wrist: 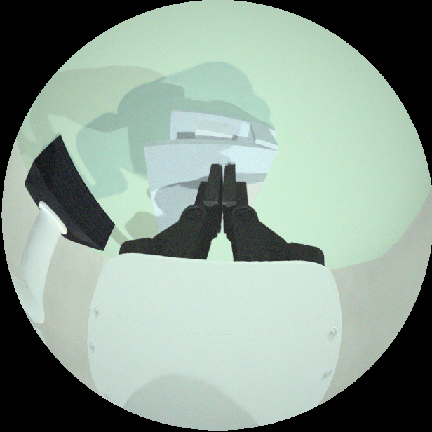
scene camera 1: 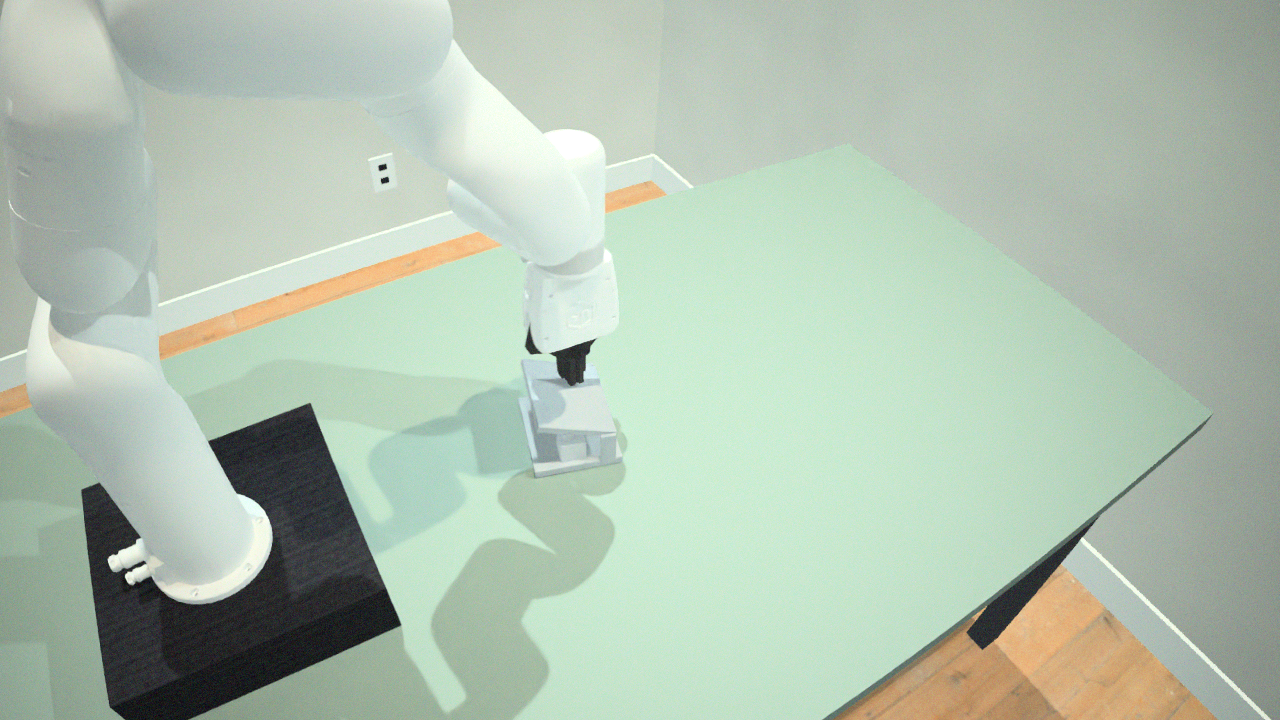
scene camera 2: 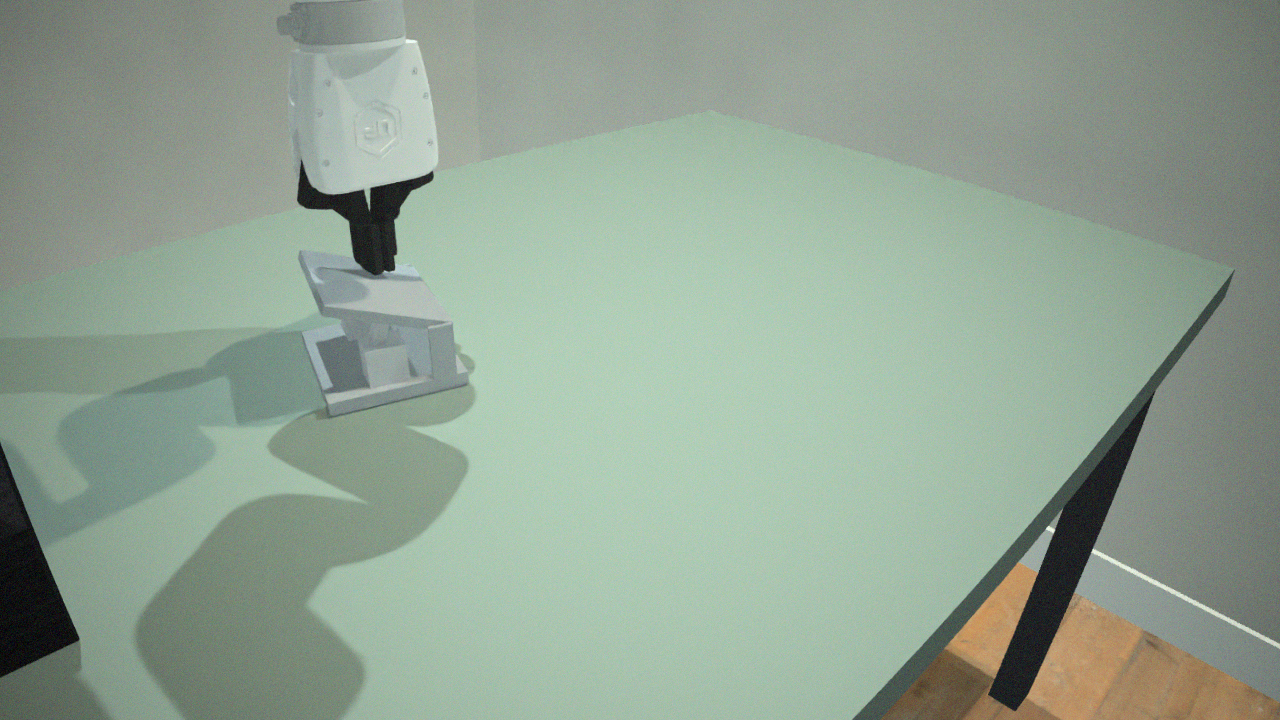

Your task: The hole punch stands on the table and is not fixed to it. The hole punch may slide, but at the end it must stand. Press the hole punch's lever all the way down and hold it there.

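Places are measured from the arm's base along level axes (x left, y ahead, z down), in millimetres.
Pixels of known places: gripper, fingertip midpoint: (scene camera 1: 571, 377) (scene camera 2: 377, 268); arm's base at its link origin: (scene camera 1: 212, 548).
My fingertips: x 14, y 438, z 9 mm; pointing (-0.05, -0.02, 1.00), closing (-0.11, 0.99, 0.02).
Ahead of a thing's pixels: the offset from my fingertips to its middle. Level surfaces: height alone.
The light grey hole punch {dx -21, dy -19, dz +27 mm} (scene camera 1: 572, 446) (scene camera 2: 386, 366) (wrist: 215, 128) stands upright on the green table {dz +69 mm} (scene camera 1: 805, 447) (scene camera 2: 716, 447) (wrist: 340, 150). Its wide flat lever {dx -21, dy -19, dz +4 mm} (scene camera 1: 577, 409) (scene camera 2: 384, 297) (wrist: 185, 160) slopes up from the post at the right to a raised left end in scene camera 2. A gap shows there between lever and base. My gripper (scene camera 1: 573, 383) (scene camera 2: 377, 269) (wrist: 224, 180) is shut and empty and points down. Its fingertips are at the lever's top face, near the far edge, and seem to touch it. The wrist view hides the lever part behind the fingers.
The black block (scene camera 1: 344, 564) (scene camera 2: 26, 591) (wrist: 70, 200) under the arm's base stands to the left of the hole punch. Shadows of the arm fall across the table around the hole punch. Grey walls stand behind the table.
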